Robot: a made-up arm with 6 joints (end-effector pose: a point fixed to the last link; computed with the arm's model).
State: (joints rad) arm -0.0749 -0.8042 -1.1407 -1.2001 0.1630 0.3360
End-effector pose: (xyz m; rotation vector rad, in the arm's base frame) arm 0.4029 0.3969 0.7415 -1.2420 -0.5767 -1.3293
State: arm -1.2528 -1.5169 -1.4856 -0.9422 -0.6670 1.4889
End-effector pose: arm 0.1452 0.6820 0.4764 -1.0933 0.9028 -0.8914
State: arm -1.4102 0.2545 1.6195 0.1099 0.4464 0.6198
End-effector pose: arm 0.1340 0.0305 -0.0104 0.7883 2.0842 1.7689
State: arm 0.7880 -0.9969 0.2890 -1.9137 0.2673 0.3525
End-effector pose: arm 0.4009 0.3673 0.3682 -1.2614 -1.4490 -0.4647
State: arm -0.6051 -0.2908 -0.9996 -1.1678 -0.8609 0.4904
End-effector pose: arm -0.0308 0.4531 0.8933 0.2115 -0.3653 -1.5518
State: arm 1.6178 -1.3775 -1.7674 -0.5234 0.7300 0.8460
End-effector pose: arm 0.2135 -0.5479 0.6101 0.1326 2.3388 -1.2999
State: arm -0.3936 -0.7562 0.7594 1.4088 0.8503 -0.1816
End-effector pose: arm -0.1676 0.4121 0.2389 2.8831 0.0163 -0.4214
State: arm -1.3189 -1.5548 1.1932 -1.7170 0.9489 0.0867
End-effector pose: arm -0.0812 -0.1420 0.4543 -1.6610 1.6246 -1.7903
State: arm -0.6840 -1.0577 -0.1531 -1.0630 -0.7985 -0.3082
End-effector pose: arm -0.1676 0.5456 0.4412 -0.4816 -1.6407 -0.8293
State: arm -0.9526 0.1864 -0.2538 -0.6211 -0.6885 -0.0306
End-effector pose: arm -0.3651 0.3418 0.5506 0.1398 -1.4974 -1.6310
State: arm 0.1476 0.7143 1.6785 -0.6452 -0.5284 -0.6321
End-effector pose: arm 0.3764 -0.0454 0.1264 0.6175 1.5699 -0.5058
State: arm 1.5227 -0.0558 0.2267 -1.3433 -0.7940 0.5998
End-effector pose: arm 0.7528 0.1036 0.2822 -1.6937 -1.2741 -2.1728
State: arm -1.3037 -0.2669 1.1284 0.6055 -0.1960 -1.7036
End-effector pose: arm -0.1312 -0.0071 0.1098 0.1796 1.5700 -0.1065
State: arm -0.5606 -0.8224 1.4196 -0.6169 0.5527 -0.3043
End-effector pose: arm -0.1519 -0.0562 0.2501 0.3266 2.1954 -1.2655
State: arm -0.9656 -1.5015 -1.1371 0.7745 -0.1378 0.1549
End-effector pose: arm 0.1480 0.6438 0.3891 -2.9607 0.2489 0.3976
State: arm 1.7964 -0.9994 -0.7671 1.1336 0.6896 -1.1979
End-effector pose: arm 0.4939 -0.4477 0.6607 -0.7986 1.1393 -0.7968
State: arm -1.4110 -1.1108 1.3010 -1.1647 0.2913 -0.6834
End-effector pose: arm -0.0388 -0.2460 0.3068 -1.7704 1.6141 -1.2737
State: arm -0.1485 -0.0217 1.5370 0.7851 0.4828 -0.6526
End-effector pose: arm 0.0772 0.1036 0.0165 1.8574 0.7444 -0.1581
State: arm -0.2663 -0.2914 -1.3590 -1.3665 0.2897 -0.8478
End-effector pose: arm 0.1827 0.2534 0.8553 -0.8953 -2.2039 -1.6862
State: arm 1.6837 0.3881 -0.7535 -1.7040 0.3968 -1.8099
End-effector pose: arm 0.5878 0.1558 0.7163 1.1815 0.9655 -1.1925
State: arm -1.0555 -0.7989 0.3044 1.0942 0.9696 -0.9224
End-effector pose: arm -0.3561 0.2703 0.4313 -2.0652 -1.3678 1.7773
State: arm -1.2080 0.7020 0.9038 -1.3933 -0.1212 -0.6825
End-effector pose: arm -0.0803 0.2390 0.1689 -0.9474 1.8173 0.4178
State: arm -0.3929 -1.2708 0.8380 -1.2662 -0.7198 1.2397
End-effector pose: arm -0.3170 0.2260 0.3587 -0.9886 -0.4569 0.3378
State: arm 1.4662 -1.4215 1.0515 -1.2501 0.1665 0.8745
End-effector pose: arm 0.3535 0.3489 0.4138 -1.6993 -0.0573 -0.3419
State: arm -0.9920 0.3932 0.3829 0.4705 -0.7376 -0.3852
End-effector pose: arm -0.2083 0.3556 0.3065 0.8227 1.7767 2.3658
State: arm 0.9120 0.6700 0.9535 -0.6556 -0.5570 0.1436
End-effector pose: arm 0.5473 0.0398 0.1094 1.4920 1.5245 0.6367
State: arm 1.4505 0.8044 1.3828 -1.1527 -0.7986 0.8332
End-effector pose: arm 0.3085 -0.2439 0.0437 2.4387 1.2314 0.7031
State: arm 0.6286 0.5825 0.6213 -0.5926 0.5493 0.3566
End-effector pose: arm 0.4174 0.3390 0.1582 2.1348 0.7996 0.7927
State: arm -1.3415 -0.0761 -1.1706 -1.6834 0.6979 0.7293
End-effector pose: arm -0.1607 0.0140 0.7904 0.0497 -1.3149 -0.5091
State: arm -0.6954 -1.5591 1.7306 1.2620 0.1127 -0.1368
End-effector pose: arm -0.1105 -0.2403 0.3583 1.1763 2.0313 -0.1872
